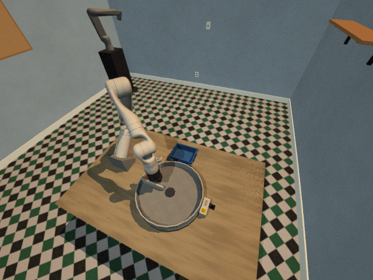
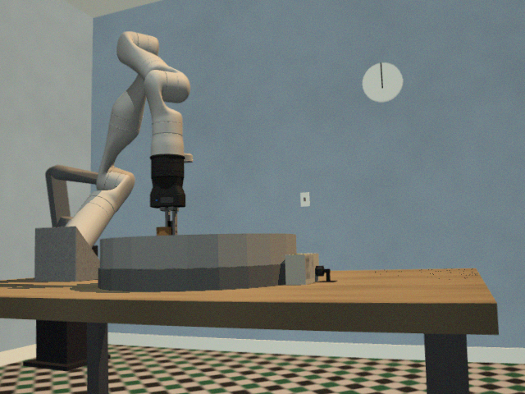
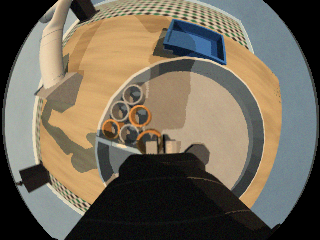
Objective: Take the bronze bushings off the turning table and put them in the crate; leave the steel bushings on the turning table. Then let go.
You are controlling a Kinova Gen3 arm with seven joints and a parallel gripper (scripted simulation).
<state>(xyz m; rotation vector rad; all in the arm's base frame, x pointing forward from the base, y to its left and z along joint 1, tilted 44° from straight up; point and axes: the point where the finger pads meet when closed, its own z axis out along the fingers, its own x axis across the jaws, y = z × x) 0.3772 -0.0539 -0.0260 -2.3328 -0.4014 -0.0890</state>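
The blue crate lies 310 mm to the left of my hand, 100 mm below it and 30 mm ahead of it. Round my hand: grey turning table 90 mm ahead, 70 mm below, 20 mm to the right.
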